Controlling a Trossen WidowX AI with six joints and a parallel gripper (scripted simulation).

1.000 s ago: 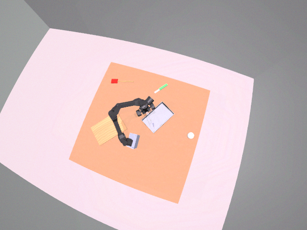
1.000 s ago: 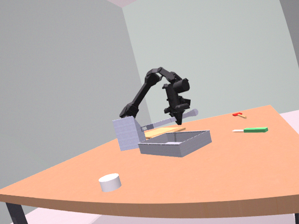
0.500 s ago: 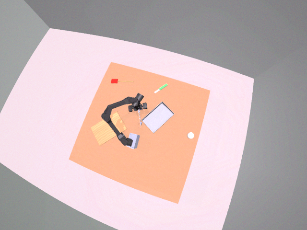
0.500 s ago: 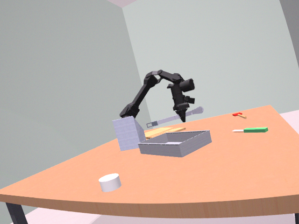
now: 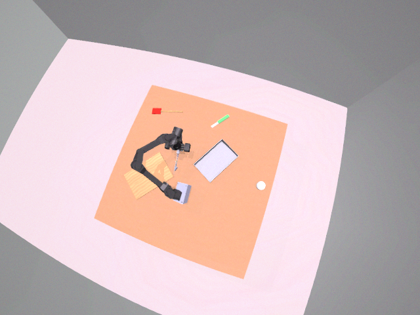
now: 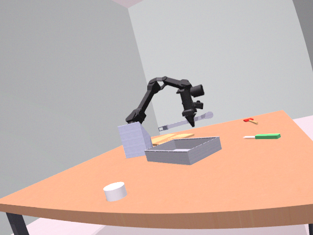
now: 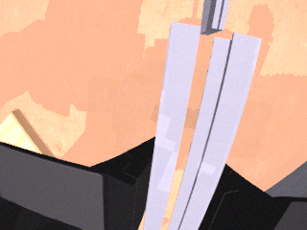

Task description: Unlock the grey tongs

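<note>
Now: the wooden board 270 mm behind my gripper tip, 200 mm to the left of it and 70 mm below it. Also, from my gripper tip: white cylinder: 680 mm to the right, 90 mm behind, 60 mm below; then grey roasting tin: 290 mm to the right, 50 mm below.
</note>
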